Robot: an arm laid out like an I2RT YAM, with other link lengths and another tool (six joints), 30 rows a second.
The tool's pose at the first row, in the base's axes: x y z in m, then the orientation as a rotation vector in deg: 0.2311, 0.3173, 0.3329, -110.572, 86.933, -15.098
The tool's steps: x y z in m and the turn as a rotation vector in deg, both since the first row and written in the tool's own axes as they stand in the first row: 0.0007, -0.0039, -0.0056, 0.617, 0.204, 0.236; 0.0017, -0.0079, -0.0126, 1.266, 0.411, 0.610; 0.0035, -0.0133, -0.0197, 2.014, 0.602, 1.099; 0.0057, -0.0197, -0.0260, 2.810, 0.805, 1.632; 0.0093, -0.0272, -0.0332, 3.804, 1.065, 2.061
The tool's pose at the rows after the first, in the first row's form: 0.2314, 0.3150, 0.3394, -109.929, 87.033, -15.637; 0.2312, 0.3119, 0.3469, -109.150, 87.245, -16.139; 0.2322, 0.3082, 0.3551, -108.196, 87.508, -16.641; 0.2346, 0.3046, 0.3633, -107.169, 87.793, -17.167; 0.2378, 0.2994, 0.3724, -106.077, 87.930, -17.930
